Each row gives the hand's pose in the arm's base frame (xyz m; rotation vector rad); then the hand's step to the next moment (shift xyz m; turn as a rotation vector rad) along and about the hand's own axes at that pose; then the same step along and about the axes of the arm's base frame.
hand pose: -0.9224 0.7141 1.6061 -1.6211 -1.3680 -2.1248
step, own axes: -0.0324 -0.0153 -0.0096 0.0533 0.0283 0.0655
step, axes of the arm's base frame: -0.0024 -0.0107 -0.0354 0.0405 0.0515 0.0604
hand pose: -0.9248 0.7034 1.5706 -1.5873 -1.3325 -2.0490
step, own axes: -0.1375 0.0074 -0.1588 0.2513 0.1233 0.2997
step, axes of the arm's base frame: -0.0454 -0.1702 -0.1146 0.1782 0.2415 0.2795
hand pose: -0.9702 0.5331 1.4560 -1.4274 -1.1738 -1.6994
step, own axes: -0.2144 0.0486 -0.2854 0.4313 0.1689 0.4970
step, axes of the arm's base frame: -0.0292 -0.2964 -0.2027 0.2609 0.4163 0.4692
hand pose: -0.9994 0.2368 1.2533 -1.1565 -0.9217 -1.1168
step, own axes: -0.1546 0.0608 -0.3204 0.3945 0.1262 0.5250
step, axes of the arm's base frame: 0.0244 -0.2844 -0.2208 0.2113 0.4489 0.4484
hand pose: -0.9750 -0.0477 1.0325 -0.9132 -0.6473 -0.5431
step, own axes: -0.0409 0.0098 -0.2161 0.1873 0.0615 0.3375
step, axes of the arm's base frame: 0.0380 -0.1723 -0.1317 0.0771 0.2889 0.2518
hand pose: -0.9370 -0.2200 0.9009 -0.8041 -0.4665 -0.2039
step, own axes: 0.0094 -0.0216 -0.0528 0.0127 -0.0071 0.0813
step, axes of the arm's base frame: 0.0178 -0.0534 -0.0133 -0.0176 0.0547 0.0594
